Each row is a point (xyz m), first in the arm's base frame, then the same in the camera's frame.
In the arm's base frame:
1: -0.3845 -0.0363 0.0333
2: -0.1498 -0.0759 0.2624
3: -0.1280 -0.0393 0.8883
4: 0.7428 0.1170 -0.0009
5: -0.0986 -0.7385 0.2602
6: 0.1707 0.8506 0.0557
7: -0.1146 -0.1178 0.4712
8: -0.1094 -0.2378 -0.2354
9: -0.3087 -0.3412 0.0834
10: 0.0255 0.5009 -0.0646
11: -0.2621 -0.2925 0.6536
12: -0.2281 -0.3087 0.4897
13: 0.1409 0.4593 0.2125
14: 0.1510 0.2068 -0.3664
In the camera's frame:
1: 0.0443 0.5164 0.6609
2: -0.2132 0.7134 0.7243
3: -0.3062 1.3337 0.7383
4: -0.8726 0.3782 1.3210
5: -0.5584 0.6348 0.1619
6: -0.0449 0.5740 1.7021
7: -0.2933 0.9116 0.6941
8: -0.2502 0.1997 0.6225
9: -0.1679 0.5251 0.4240
10: -0.0585 0.4332 1.3308
11: -0.2692 1.0890 0.4628
12: -0.2828 0.9216 0.4717
13: -0.2188 0.6903 1.3349
14: -0.2586 0.0899 1.1426

